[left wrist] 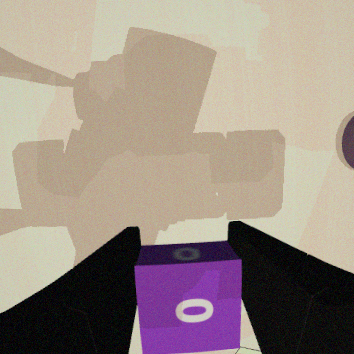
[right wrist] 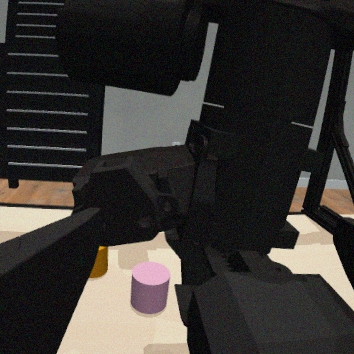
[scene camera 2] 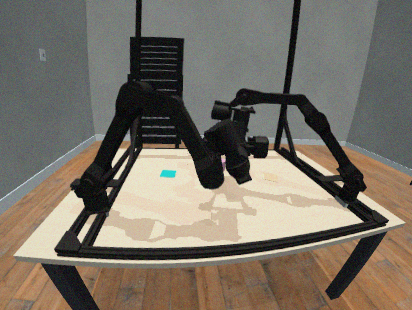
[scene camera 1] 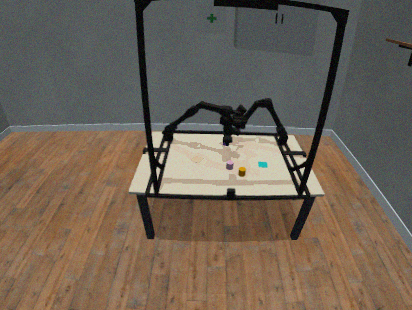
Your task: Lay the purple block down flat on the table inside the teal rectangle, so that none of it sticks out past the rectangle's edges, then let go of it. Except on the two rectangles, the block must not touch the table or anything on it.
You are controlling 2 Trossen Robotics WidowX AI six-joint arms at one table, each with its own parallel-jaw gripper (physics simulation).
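Frame: origin at the left arm's base, x right, y ahead, z up, level; centimetres.
Where they show: left gripper, fingertip midpoint: (left wrist: 183,235) (right wrist: 193,342) (scene camera 1: 227,144); right gripper, fingertip midpoint: (right wrist: 222,225) (scene camera 1: 231,126); left arm's base, link origin: (scene camera 2: 346,198) (scene camera 1: 168,139); right arm's base, link origin: (scene camera 2: 97,207) (scene camera 1: 282,143).
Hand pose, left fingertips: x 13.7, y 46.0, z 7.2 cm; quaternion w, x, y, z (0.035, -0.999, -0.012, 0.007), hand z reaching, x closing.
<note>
Things, the pixels of their centre, and the offset from my left fingertips. "*": a spot on its surface instead.
- purple block, body centre: (left wrist: 187,295) (scene camera 1: 225,143) dx +0.1, dy -1.7, dz +1.1 cm
- teal rectangle, surface spot: (scene camera 2: 168,173) (scene camera 1: 262,164) * dx +7.7, dy +25.3, dz -9.0 cm
- pink cylinder, body centre: (right wrist: 149,287) (scene camera 1: 229,165) dx +14.2, dy +2.3, dz -6.8 cm
- yellow cylinder, body centre: (right wrist: 91,255) (scene camera 1: 242,171) dx +20.4, dy +10.4, dz -6.9 cm
- pale rectangle, surface spot: (scene camera 2: 270,177) (scene camera 1: 197,158) * dx +7.0, dy -20.3, dz -9.0 cm
My left gripper (left wrist: 183,235) (scene camera 1: 227,141) is shut on the purple block (left wrist: 189,298) (scene camera 1: 225,143), which bears a white "0". It holds the block above the table near the back middle, fingers pointing down. The teal rectangle (scene camera 1: 262,164) (scene camera 2: 168,173) lies on the table toward the right in scene camera 1, well apart from the block. My right gripper (right wrist: 222,225) is open and empty. It hangs close behind the left wrist and faces it, so the left arm fills most of the right wrist view.
A pink cylinder (scene camera 1: 229,165) (right wrist: 150,288) and a yellow cylinder (scene camera 1: 241,171) (right wrist: 100,261) stand between the block and the teal rectangle. A pale rectangle (scene camera 1: 196,159) (scene camera 2: 270,177) lies on the other side. A black frame (scene camera 1: 143,92) rims the table.
</note>
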